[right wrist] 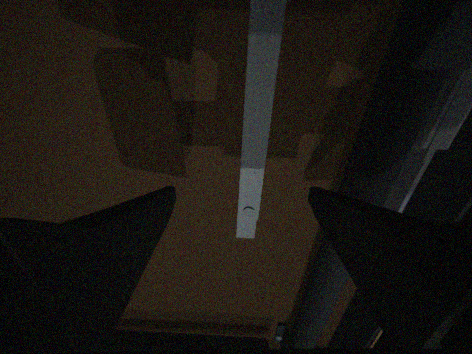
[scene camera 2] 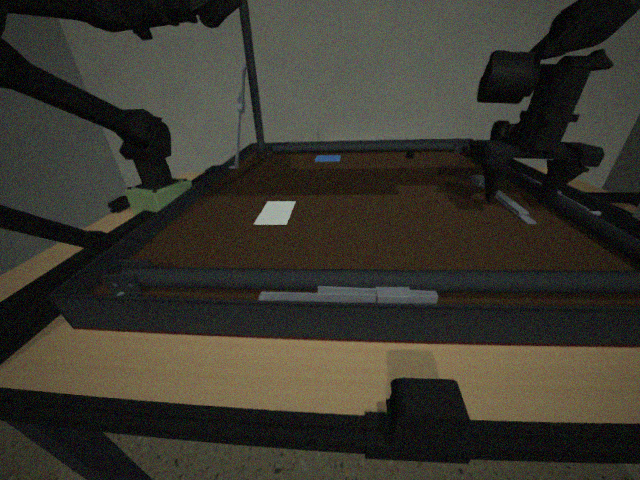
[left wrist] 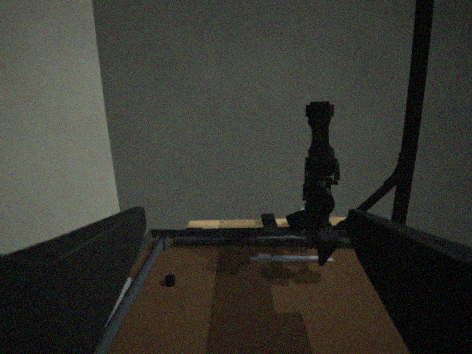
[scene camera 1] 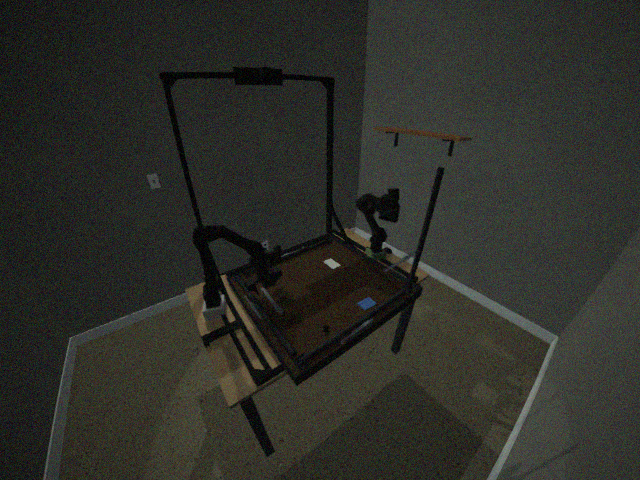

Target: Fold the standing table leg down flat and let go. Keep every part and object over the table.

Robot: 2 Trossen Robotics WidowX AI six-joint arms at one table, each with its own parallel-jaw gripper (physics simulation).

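Places are measured from the left arm's base along level axes (x ahead, y left, z up), in metres.
Pixels of known places: left gripper, fingertip midpoint: (left wrist: 247, 218) (scene camera 1: 371, 214); right gripper, fingertip midpoint: (right wrist: 242, 193) (scene camera 2: 513, 202) (left wrist: 315, 256) (scene camera 1: 266, 290); left arm's base, origin of the base link: (scene camera 2: 158, 184) (scene camera 1: 376, 249); right arm's base, origin of the base link: (scene camera 1: 213, 302).
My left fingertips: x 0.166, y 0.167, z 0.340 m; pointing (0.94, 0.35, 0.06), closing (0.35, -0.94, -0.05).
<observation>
Ahead of a thing's pixels: the offset from my left fingertips to its top centre. "*": to the spot under its first point.
The standing table leg (scene camera 1: 428, 222) (scene camera 2: 252, 77), a tall dark post, rises upright at one corner of the upturned table (scene camera 1: 297, 374) (scene camera 2: 206, 320). A thin silver brace @[* 0.119 m left, 0.131 m back, 0.226 m down] (scene camera 2: 239, 116) stands beside it. My left gripper (left wrist: 247, 218) is open and empty, raised on its own side of the table and apart from the leg. My right gripper (scene camera 2: 519, 193) (right wrist: 242, 193) is open and low over the other side, far from the leg. A silver bar @[0.038 m left, 0.537 m ahead, 0.349 m down] (scene camera 2: 515, 207) (left wrist: 292, 258) (right wrist: 255, 125) lies there; in the right wrist view it runs between and beyond the fingertips, with nothing gripped.
A white card @[* 0.161 m right, 0.142 m ahead, 0.369 m down] (scene camera 1: 331, 263) (scene camera 2: 275, 212), a blue patch @[* 0.221 m left, 0.101 m ahead, 0.353 m down] (scene camera 1: 367, 303) (scene camera 2: 327, 158) and a small black cylinder @[0.300 m left, 0.342 m ahead, 0.336 m down] (scene camera 1: 326, 328) (scene camera 2: 409, 153) (left wrist: 170, 280) are on the brown panel. A silver brace @[* 0.347 m right, 0.340 m ahead, 0.358 m down] (scene camera 2: 348, 295) lies along the near rail in scene camera 2. A tall black frame (scene camera 1: 329, 155) rises behind.
</observation>
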